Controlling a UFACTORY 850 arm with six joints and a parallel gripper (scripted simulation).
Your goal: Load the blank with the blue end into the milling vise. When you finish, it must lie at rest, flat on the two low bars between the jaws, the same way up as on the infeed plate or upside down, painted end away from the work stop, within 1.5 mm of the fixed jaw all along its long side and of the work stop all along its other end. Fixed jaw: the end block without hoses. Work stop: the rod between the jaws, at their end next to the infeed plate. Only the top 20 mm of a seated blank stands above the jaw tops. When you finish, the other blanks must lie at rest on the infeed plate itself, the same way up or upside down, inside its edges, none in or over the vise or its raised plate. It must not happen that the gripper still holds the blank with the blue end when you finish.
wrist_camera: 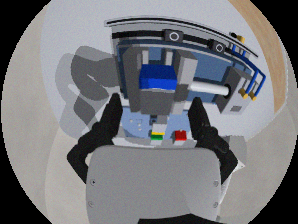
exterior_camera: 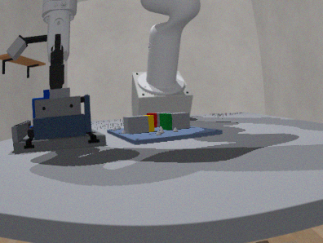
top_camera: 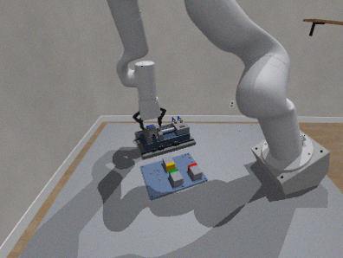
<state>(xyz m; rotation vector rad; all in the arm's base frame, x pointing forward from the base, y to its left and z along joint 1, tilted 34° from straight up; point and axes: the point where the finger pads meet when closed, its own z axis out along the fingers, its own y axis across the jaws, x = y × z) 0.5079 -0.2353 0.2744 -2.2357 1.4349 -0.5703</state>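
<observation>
My hand is 90 mm above the milling vise, 60 mm past it and 30 mm to the left of it. Round my hand: green-ended blank 240 mm to the left, 140 mm behind, 100 mm below; yellow-ended blank 160 mm to the left, 100 mm below, 100 mm behind; plate 200 mm to the left, 130 mm below, 120 mm behind.
</observation>
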